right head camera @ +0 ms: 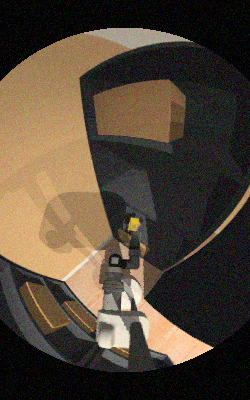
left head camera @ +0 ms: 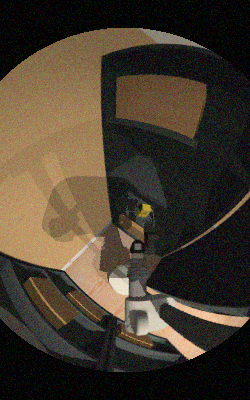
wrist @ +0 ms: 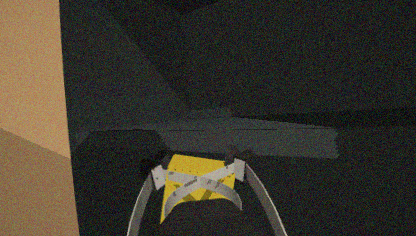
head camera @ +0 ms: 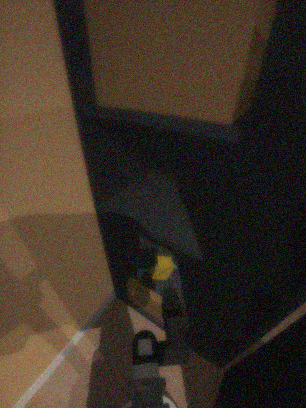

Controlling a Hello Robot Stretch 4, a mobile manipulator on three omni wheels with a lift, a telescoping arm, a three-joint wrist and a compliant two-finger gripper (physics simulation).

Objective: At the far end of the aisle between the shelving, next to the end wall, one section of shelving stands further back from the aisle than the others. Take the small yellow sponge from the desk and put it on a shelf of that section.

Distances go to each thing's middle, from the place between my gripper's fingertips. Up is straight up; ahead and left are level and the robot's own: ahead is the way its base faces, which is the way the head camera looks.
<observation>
The small yellow sponge (wrist: pixel 197 166) is 50 mm below my hand, 30 mm behind it and 10 mm to the left of it.
</observation>
